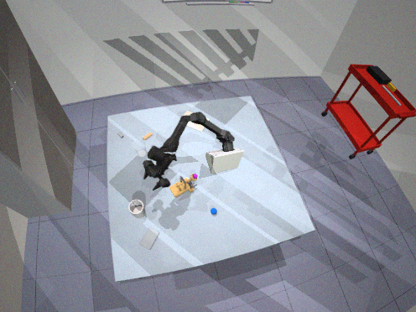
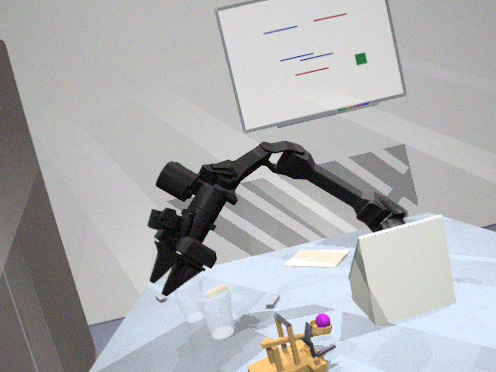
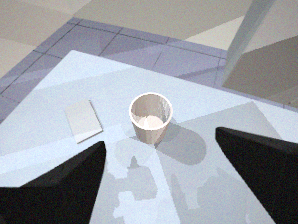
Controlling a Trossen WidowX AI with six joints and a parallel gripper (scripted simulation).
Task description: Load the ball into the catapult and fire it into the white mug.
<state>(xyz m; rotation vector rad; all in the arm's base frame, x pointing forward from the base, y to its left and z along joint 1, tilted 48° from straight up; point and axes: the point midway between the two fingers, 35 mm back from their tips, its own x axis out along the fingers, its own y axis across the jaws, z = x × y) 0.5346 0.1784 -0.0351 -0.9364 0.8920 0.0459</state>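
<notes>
The wooden catapult lies 23 cm behind my gripper tip, 5 cm to the right of it and 20 cm below it. Round my gripper tip: white mug: 11 cm ahead, 4 cm to the left, 23 cm below; then blue ball: 34 cm behind, 17 cm to the left, 24 cm below; then grey flat plate: 9 cm ahead, 23 cm to the left, 25 cm below.
</notes>
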